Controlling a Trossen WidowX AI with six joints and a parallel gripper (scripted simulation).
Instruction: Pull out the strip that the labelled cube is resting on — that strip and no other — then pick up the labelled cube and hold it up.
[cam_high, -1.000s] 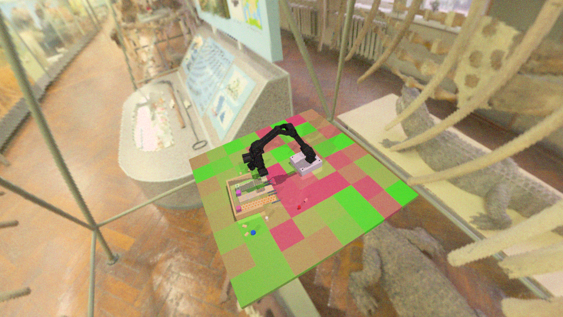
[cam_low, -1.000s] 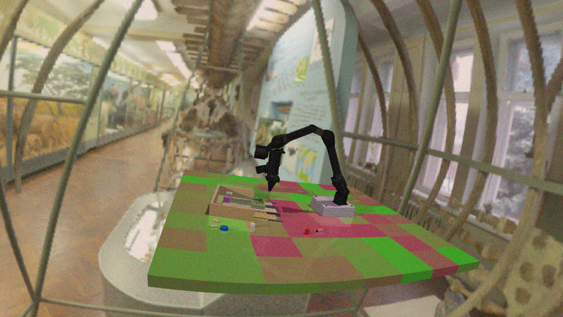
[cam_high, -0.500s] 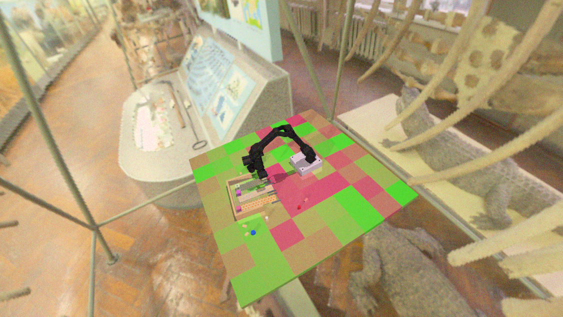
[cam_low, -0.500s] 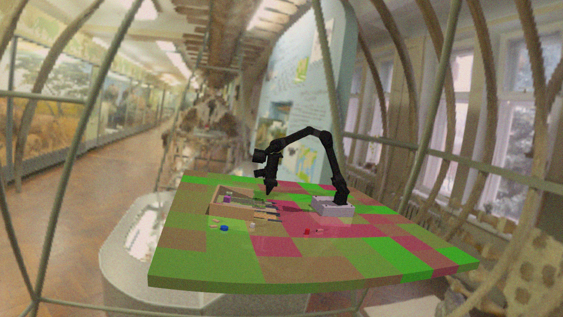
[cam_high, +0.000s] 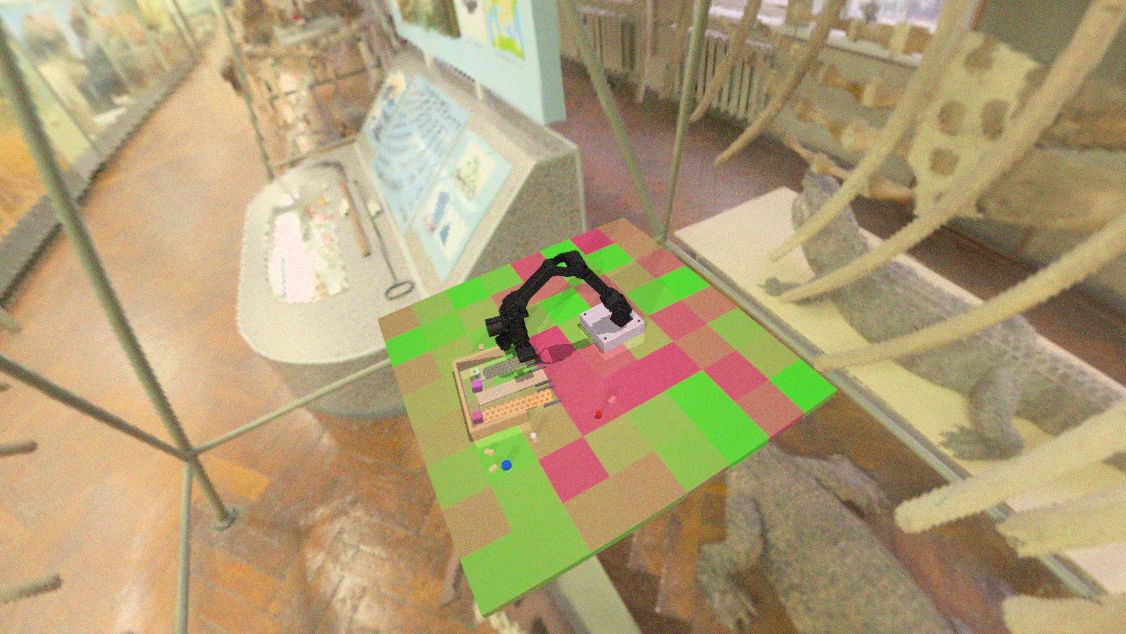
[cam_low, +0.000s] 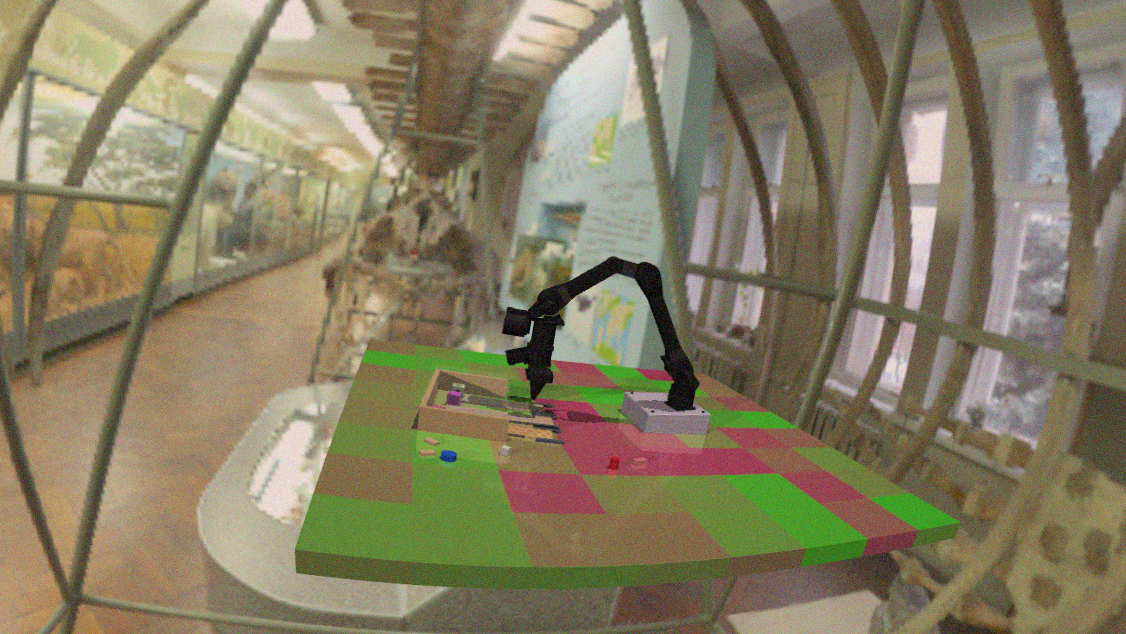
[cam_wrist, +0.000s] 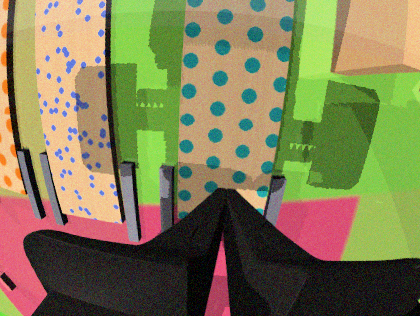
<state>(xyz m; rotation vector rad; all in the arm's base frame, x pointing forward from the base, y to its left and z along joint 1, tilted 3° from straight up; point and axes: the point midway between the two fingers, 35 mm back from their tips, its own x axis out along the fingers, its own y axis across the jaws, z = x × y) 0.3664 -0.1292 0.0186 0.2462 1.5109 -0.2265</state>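
My gripper tip is now 18 cm short of the labelled cube and 6 cm to the left of it. The rest, counted from my gripper tip: blue disc (32 cm to the left, 29 cm ahead, 2 cm below); then red cylinder (37 cm to the left, 4 cm behind, 1 cm below); then blue-speckled strip (11 cm ahead, 7 cm to the left, 2 cm below).
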